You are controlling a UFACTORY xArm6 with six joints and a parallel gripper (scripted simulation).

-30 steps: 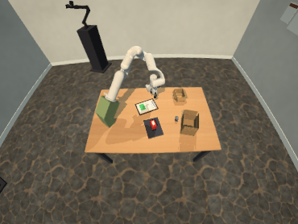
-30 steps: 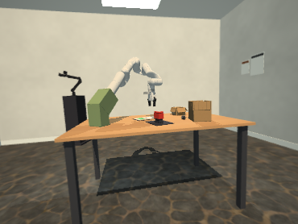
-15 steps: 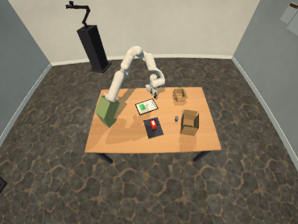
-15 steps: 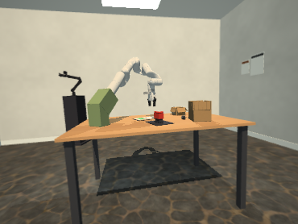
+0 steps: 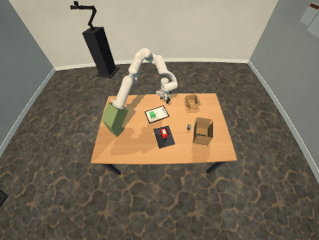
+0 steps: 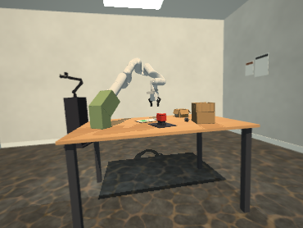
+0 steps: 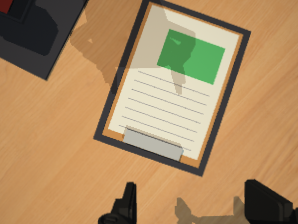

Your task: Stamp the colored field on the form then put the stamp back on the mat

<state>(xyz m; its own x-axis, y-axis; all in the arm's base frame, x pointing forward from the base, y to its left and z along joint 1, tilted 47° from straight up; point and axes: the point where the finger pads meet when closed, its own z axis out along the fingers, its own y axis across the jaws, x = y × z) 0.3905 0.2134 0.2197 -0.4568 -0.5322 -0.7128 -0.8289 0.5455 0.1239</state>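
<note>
The red stamp lies 110 mm ahead of my hand, 350 mm to the right of it and 100 mm below it. From my hand the other things lie so: small dark object: 330 mm ahead, 180 mm to the right, 140 mm below; then form: 50 mm behind, 80 mm to the right, 150 mm below; then dark mat: 110 mm ahead, 350 mm to the right, 150 mm below.
</note>
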